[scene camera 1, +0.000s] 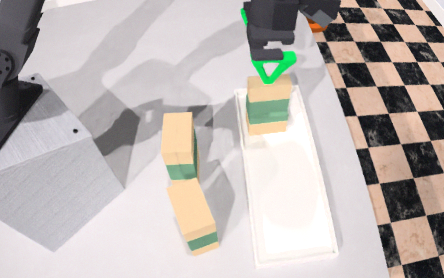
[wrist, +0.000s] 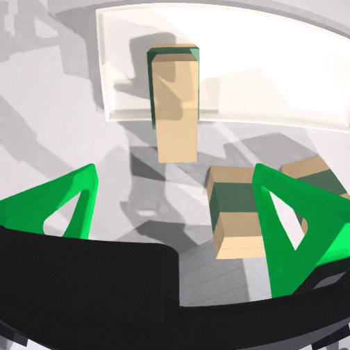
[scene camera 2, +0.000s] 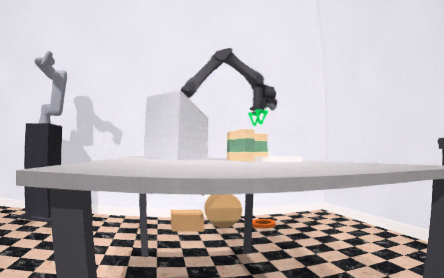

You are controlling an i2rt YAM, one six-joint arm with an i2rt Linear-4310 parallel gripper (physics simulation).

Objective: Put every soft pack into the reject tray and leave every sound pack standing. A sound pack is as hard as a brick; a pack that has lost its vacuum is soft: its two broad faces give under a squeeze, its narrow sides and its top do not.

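Places are measured from the arm's base along level axes (x ahead, y left, z up), in metres.
Pixels of known places: gripper, fingertip midpoint: [scene camera 1: 263, 63] [scene camera 2: 257, 125]; arm's base, origin of the base link: [scene camera 1: 2, 116] [scene camera 2: 177, 107].
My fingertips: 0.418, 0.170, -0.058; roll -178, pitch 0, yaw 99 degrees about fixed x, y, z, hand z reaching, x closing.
Ahead of a thing's pixels: the offset from my fingertips to its top centre, as dx, dy, dz. "spot": to the spot under its first point.
My gripper [scene camera 1: 262, 57] [scene camera 2: 258, 123] [wrist: 174, 172] is open and empty, raised above the packs' height, with its two green fingers wide apart. A tan pack with a green band [scene camera 1: 268, 110] [wrist: 175, 110] stands upright in the upper end of the white reject tray {spot: +0.074, -0.301, -0.170} [scene camera 1: 297, 261] [scene camera 2: 287, 159] [wrist: 275, 124] in scene camera 1. A second pack {-0.130, -0.117, -0.049} [scene camera 1: 178, 140] [wrist: 235, 197] stands on the table left of the tray, partly behind the right finger in the wrist view. A third pack {-0.094, -0.243, -0.049} [scene camera 1: 192, 210] [wrist: 310, 167] stands close to it, turned at an angle. Softness cannot be seen.
The silver arm base block [scene camera 1: 55, 190] [scene camera 2: 175, 125] stands on the table [scene camera 2: 225, 180] left of the packs. An orange ring [scene camera 1: 316, 26] [scene camera 2: 263, 223], a tan box [scene camera 2: 187, 220] and a round tan object [scene camera 2: 223, 210] are down at floor level.
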